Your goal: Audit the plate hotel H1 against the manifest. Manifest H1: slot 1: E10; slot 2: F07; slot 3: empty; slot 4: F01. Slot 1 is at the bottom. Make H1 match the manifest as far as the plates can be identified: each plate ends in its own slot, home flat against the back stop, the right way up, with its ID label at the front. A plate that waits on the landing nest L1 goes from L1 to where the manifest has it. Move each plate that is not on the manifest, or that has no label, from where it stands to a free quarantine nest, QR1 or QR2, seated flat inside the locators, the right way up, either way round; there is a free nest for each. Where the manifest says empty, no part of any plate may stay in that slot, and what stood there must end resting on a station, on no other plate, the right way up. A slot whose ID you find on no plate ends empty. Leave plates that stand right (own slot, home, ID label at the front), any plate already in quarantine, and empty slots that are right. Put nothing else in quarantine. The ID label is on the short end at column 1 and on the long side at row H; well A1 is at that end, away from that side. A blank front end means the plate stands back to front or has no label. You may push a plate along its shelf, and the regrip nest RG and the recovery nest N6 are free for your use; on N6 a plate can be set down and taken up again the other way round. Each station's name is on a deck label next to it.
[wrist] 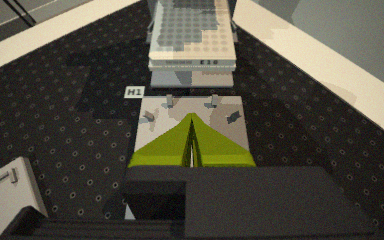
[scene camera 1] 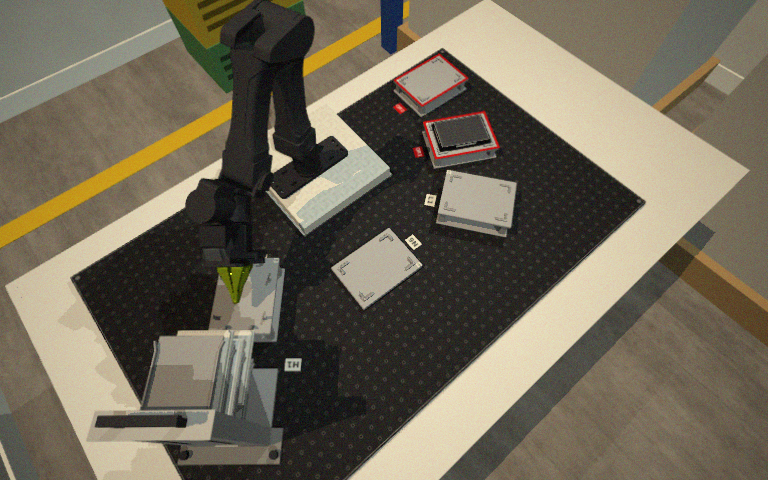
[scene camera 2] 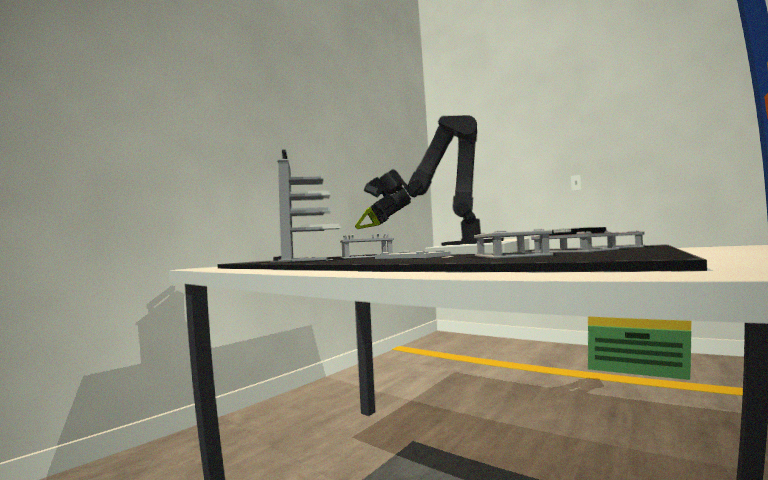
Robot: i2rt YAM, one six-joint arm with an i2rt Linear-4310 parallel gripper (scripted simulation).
Labels:
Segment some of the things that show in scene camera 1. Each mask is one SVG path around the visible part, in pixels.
A dark plate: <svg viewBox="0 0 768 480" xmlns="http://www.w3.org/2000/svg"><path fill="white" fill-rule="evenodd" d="M481 114L434 122L432 129L440 152L491 143L491 138Z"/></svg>

